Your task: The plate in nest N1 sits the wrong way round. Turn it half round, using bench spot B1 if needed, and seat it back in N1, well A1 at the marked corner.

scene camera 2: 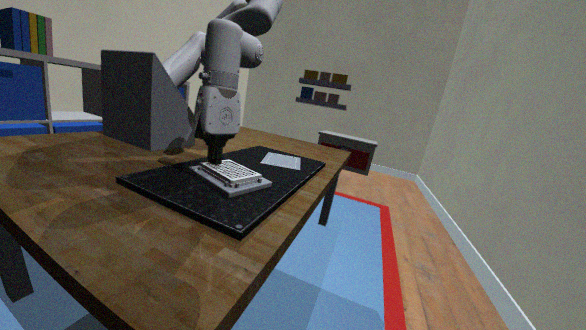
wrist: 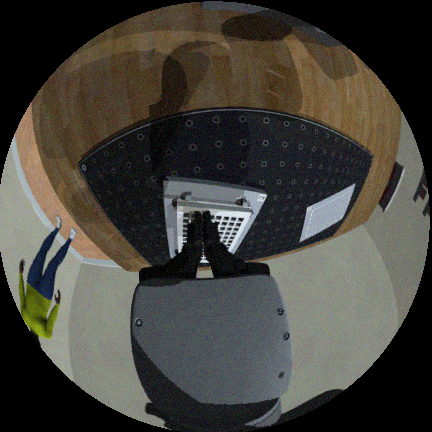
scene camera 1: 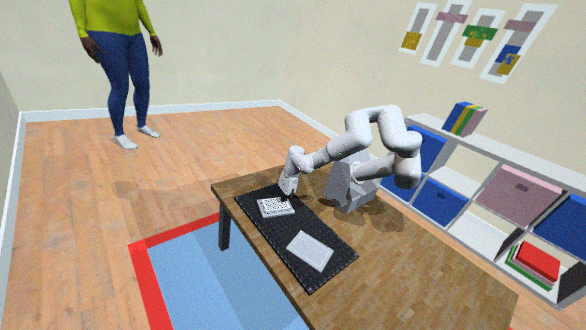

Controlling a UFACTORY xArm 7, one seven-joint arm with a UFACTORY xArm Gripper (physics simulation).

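A white plate with a grid of wells lies on the grey nest, within its corner posts. Which corner holds well A1 cannot be read. My gripper is shut and empty, pointing down. Its fingertips are at the plate's edge on the robot base's side, and in the wrist view they cover part of the wells. Whether they touch the plate is unclear. A pale flat rectangle, the bench spot, lies apart from the nest and bears no plate.
The nest and bench spot are on a black perforated board on the wooden table. The robot's grey base stands beside the board. A person stands beyond the table. A shelf unit stands behind the arm.
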